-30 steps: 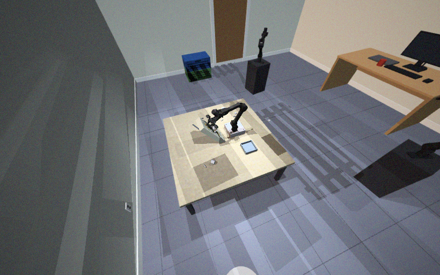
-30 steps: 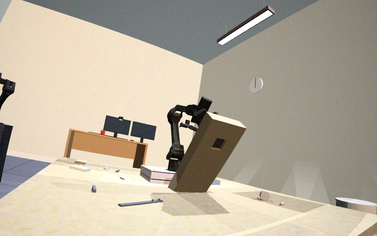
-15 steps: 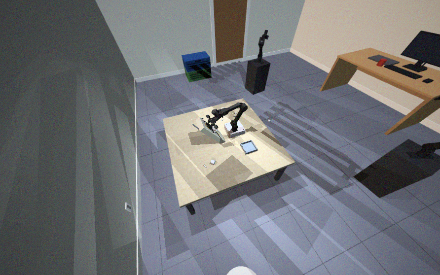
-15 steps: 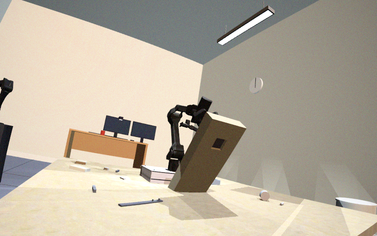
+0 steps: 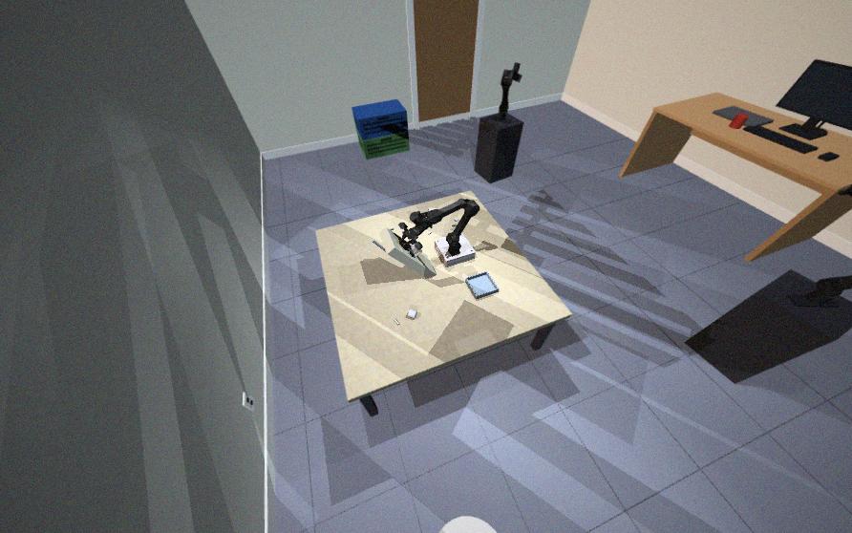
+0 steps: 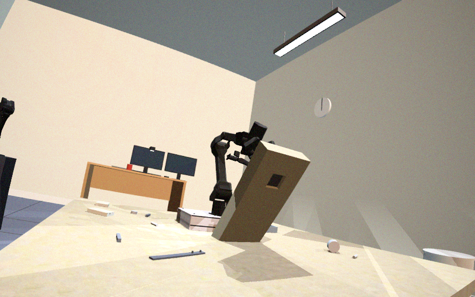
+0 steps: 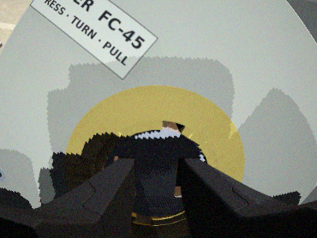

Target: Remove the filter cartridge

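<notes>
My gripper tip is 10 mm short of the round filter cartridge and 10 mm above it. From my gripper tip the other things lie so: service panel: 40 mm behind, 80 mm below; then blue-floored tray: 380 mm behind, 330 mm to the left, 260 mm below.
</notes>
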